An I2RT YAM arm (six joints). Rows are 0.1 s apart.
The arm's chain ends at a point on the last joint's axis. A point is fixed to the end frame.
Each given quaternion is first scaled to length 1.
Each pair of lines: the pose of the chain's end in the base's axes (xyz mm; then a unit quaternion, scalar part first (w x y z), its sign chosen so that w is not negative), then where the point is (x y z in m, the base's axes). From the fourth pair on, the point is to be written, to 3 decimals.
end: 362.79 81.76 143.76 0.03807 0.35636 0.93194 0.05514
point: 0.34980 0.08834 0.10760
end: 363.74 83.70 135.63 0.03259 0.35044 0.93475 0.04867
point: 0.35015 0.08979 0.09961
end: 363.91 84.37 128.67 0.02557 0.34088 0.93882 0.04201
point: 0.34958 0.08986 0.09284
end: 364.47 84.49 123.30 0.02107 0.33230 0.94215 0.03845
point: 0.350 0.090 0.088
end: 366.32 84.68 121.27 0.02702 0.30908 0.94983 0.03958
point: 0.352 0.089 0.085
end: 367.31 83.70 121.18 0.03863 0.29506 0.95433 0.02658
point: 0.353 0.086 0.085
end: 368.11 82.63 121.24 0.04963 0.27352 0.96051 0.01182
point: 0.354 0.083 0.085
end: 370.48 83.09 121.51 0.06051 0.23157 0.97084 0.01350
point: 0.358 0.082 0.085
